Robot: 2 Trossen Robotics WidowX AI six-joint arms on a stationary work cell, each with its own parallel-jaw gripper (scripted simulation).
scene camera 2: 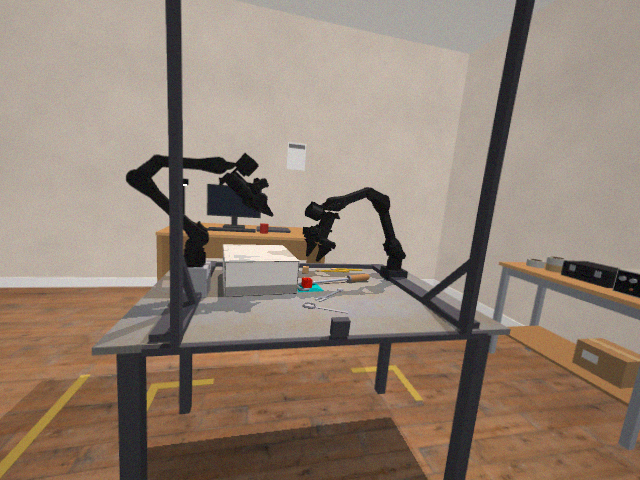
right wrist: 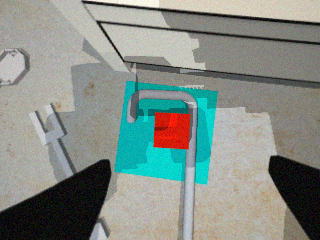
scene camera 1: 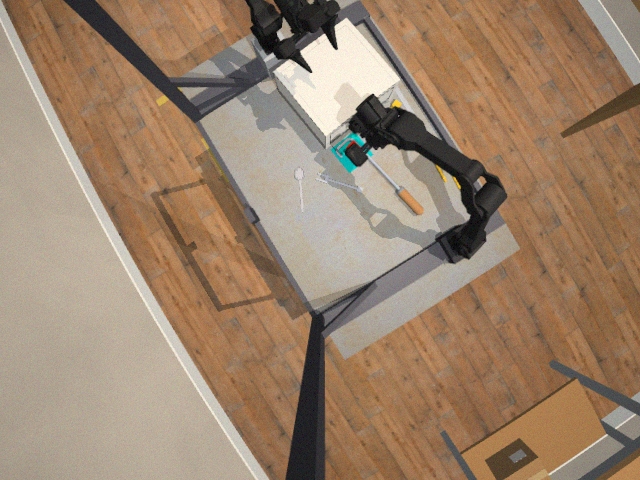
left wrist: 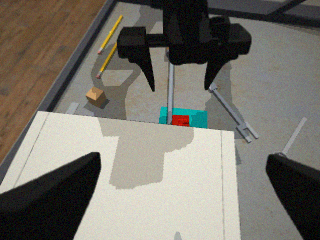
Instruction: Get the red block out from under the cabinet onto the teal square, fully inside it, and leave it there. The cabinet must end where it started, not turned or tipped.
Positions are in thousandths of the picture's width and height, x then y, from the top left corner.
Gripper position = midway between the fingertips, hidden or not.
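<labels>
My left gripper is visible in scene camera 2 (421, 447), my right gripper is in scene camera 2 (487, 539) too, and I see a white cabinet in scene camera 2 (387, 561). As for my left gripper in scene camera 1 (507, 128), it shares that view with my right gripper, seen in scene camera 1 (566, 293), and with the white cabinet, seen in scene camera 1 (534, 168). I find my left gripper in the left wrist view (570, 669), my right gripper in the left wrist view (561, 373), and the cabinet in the left wrist view (473, 727). My left gripper is out of frame in the right wrist view. My right gripper, though, appears in the right wrist view (589, 685), and the cabinet can be seen in the right wrist view (848, 194).
</labels>
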